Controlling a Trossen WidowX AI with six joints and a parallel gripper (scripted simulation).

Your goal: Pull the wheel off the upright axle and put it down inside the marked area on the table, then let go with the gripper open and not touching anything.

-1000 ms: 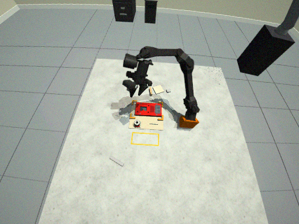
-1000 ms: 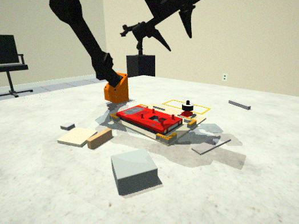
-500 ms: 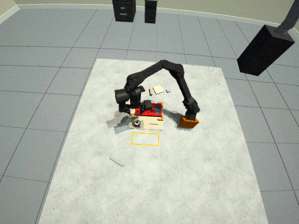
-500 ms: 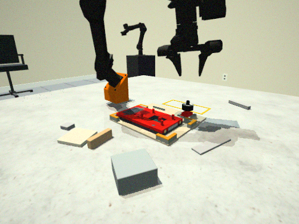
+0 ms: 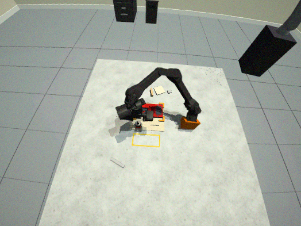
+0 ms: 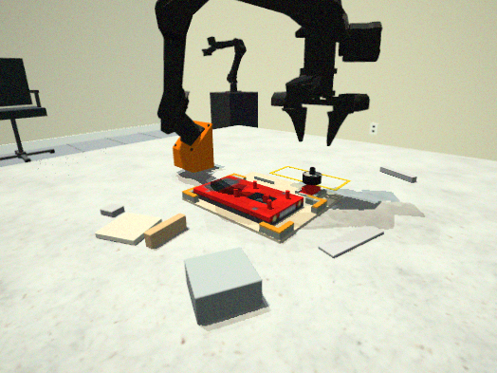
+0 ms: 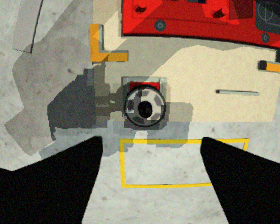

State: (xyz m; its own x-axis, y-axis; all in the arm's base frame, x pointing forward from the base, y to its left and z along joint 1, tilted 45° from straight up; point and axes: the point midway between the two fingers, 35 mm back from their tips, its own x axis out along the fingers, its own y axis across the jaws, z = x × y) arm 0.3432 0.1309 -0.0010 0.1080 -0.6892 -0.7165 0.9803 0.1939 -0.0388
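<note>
Now: the black wheel 70 mm below my gripper tip. The rest, counted from my gripper tip: wooden bar 30 mm behind, 310 mm to the right, 100 mm below; grey block 130 mm ahead, 320 mm to the right, 90 mm below; cream tile 90 mm behind, 350 mm to the right, 110 mm below.
</note>
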